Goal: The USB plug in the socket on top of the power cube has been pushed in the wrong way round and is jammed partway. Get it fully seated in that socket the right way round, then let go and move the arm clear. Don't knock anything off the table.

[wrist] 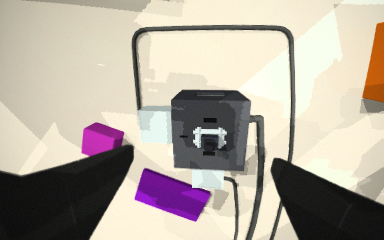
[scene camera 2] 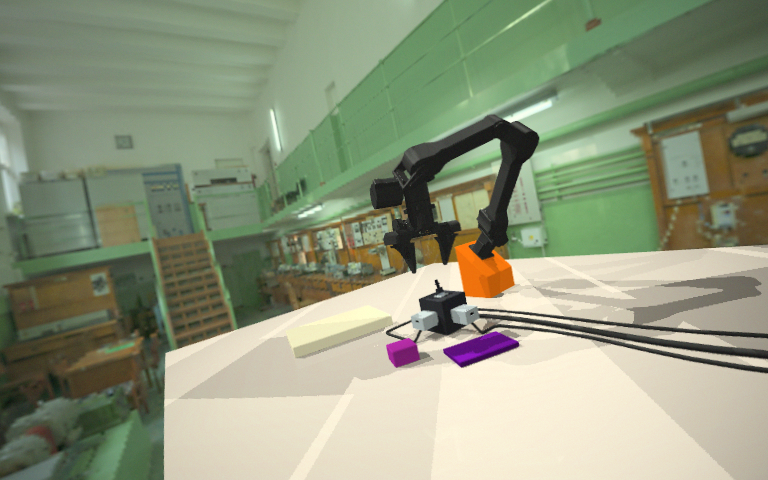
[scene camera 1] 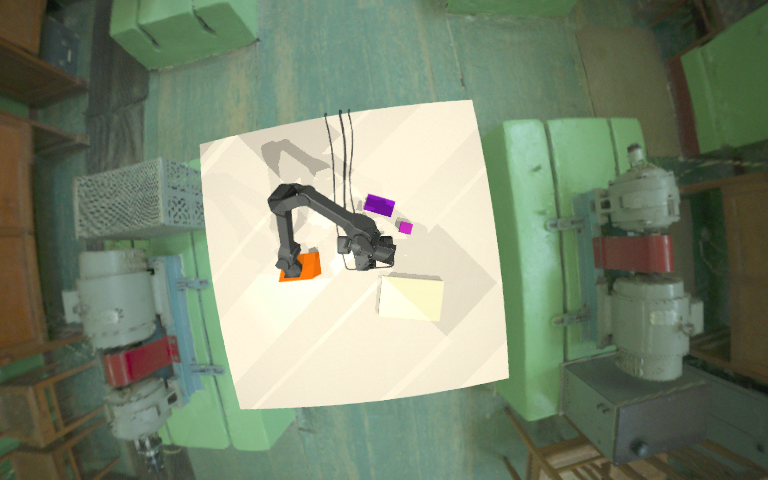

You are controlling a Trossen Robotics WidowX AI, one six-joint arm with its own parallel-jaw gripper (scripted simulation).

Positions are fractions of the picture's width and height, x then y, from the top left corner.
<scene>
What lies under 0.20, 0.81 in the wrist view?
My gripper.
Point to a magenta cube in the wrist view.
0.25, 0.57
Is my gripper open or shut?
Open.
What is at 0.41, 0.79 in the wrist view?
A purple flat block.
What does my gripper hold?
Nothing.
</scene>
